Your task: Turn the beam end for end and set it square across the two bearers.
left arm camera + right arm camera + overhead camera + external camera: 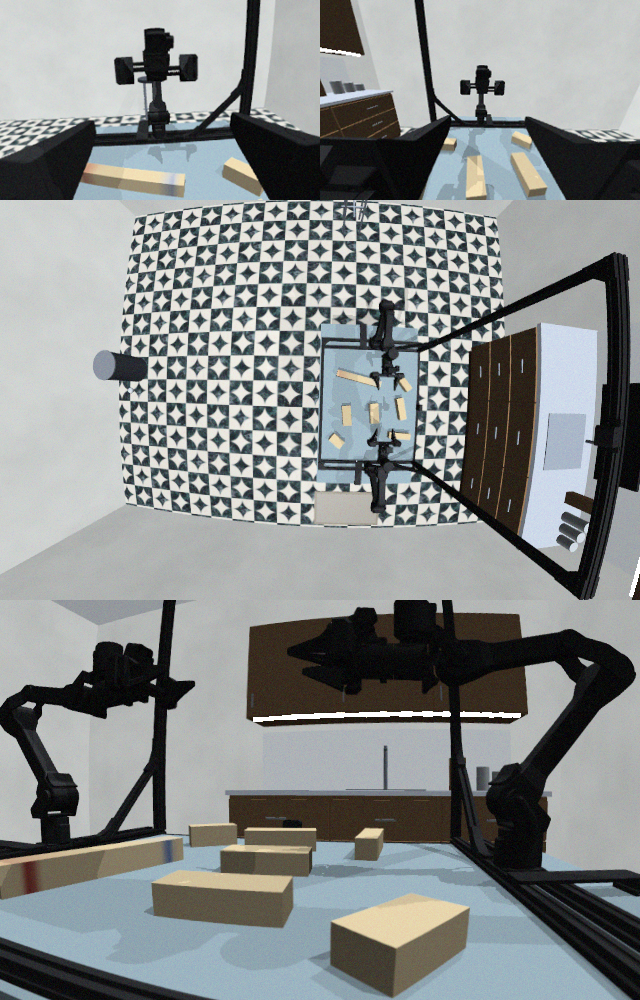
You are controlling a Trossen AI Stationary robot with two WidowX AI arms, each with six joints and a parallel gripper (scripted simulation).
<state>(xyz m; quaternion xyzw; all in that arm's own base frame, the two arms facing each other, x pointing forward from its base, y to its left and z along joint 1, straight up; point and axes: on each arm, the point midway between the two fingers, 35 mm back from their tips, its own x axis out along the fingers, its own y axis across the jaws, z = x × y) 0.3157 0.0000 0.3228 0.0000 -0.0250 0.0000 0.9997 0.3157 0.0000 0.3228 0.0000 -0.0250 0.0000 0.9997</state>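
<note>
Now: right hand 10 cm short of the beam, 6 cm to the left of it and 32 cm above it.
</note>
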